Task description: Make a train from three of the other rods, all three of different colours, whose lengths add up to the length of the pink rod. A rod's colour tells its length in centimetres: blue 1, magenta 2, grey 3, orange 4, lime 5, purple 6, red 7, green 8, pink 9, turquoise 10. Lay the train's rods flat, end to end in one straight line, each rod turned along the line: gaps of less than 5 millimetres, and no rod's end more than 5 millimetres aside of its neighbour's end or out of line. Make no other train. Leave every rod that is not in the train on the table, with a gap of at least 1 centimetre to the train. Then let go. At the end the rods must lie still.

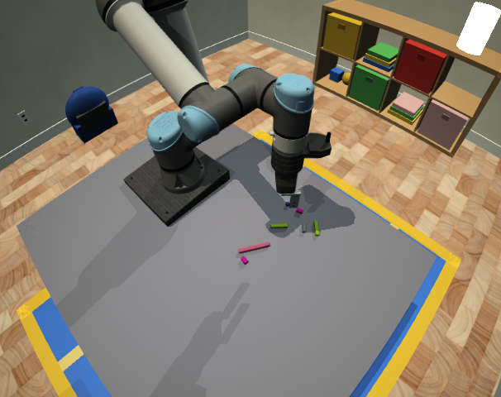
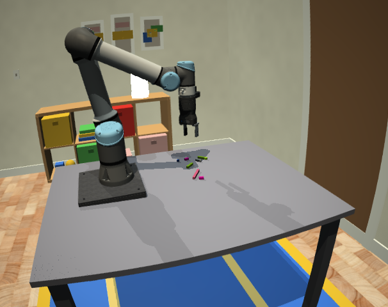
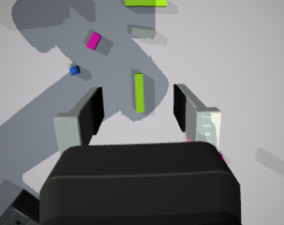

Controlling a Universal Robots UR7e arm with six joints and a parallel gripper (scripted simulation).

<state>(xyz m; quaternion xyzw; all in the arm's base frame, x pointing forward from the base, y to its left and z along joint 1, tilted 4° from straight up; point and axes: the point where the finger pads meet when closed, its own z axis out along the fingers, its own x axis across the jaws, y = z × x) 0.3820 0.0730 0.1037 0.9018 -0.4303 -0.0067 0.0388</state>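
The blue rod is 150 mm below my hand, 70 mm to the left of it and 50 mm behind it. From my hand the other things lie so: lime rod 150 mm below, 80 mm ahead, 50 mm to the left; pink rod 150 mm below, 120 mm to the right, 30 mm behind; grey rod 150 mm below, 40 mm ahead, 20 mm to the left.
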